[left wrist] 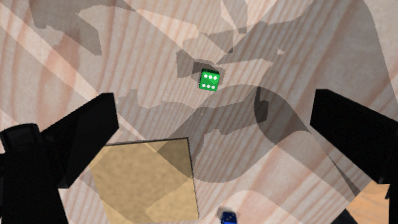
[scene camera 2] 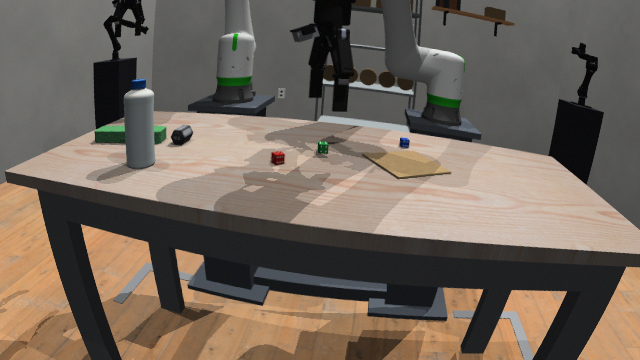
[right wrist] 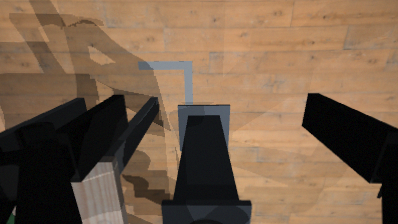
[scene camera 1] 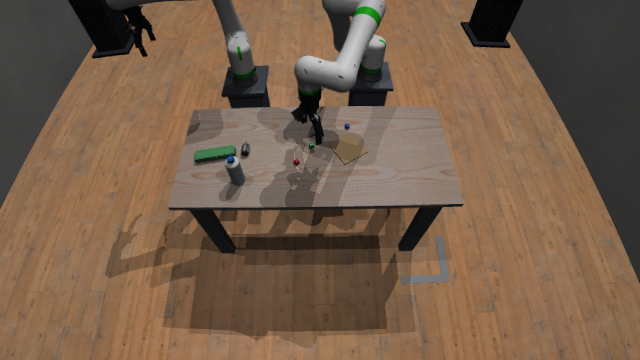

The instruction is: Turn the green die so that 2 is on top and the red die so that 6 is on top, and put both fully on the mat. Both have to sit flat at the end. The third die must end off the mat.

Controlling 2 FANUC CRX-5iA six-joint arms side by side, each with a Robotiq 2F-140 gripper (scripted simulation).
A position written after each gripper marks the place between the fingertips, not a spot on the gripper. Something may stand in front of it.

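Note:
Scene camera 2 takes in the left gripper [scene camera 2: 326, 103], a tan mat [scene camera 2: 405, 164] and a bottle [scene camera 2: 139, 102]. The left wrist view has the left gripper [left wrist: 214, 109] in it as well, while the bottle is out of frame in the left wrist view. The right gripper [right wrist: 214, 110] appears in the right wrist view; the tan mat is out of frame in the right wrist view.

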